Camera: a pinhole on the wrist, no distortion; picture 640 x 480 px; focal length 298.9 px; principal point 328.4 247.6 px. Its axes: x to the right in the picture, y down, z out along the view. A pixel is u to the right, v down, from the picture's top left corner.
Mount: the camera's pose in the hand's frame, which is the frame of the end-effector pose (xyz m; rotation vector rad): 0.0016 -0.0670 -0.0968 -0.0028 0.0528 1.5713
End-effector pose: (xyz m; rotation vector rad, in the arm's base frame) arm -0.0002 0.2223 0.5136 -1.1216 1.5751 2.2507
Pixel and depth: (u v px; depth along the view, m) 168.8 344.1 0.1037
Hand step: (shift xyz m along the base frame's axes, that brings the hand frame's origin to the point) 0.0782 0.0666 -0.0667
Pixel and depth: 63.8 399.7 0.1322
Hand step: 0.1182 0.1286 -0.0845
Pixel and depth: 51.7 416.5 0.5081
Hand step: 0.2552 0.6700 -0.1347
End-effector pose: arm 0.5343 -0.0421 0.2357 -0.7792 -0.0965 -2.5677
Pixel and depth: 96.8 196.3 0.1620
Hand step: -0.0730 0.1664 0.0880
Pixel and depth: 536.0 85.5 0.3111
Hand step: 0.0406 -0.1767 0.2558
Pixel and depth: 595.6 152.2 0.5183
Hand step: 0.2520 -0.3673 0.4076
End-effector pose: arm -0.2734 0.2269 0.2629 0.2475 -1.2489 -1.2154
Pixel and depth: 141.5 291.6 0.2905
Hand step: -0.2915 0.0169 -0.1139
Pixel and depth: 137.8 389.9 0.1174
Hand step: -0.0890 -0.0052 -0.1191
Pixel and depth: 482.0 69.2 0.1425
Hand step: -0.0414 -0.0500 0.0763
